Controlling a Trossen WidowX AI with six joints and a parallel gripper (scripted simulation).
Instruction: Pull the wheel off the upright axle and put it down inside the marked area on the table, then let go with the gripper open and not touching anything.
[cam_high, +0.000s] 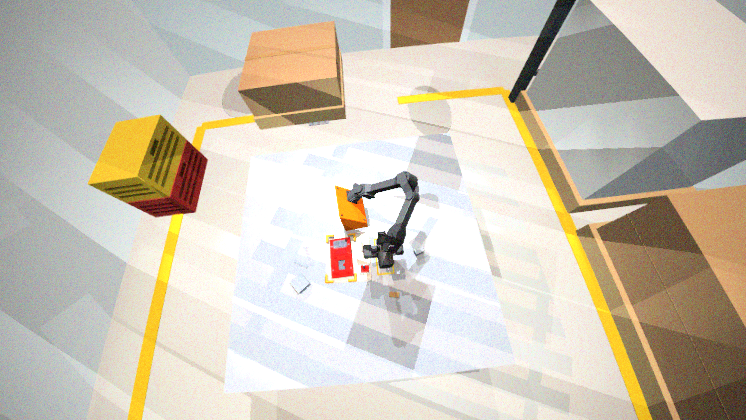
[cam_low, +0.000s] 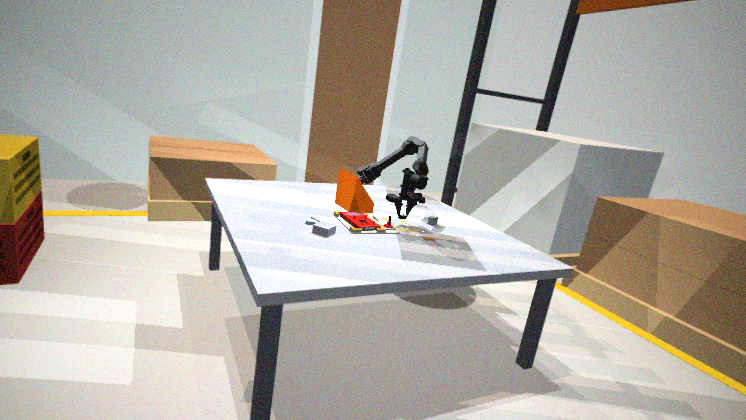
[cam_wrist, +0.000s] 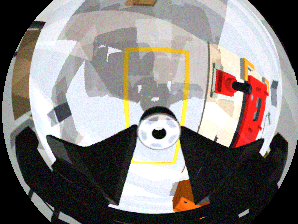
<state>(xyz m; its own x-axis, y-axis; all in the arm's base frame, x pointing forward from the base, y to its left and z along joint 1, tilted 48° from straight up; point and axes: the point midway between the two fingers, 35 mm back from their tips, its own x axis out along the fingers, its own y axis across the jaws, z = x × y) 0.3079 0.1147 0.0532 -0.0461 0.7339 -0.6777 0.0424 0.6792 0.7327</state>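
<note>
Now: the wheel right at my gripper tip.
</note>
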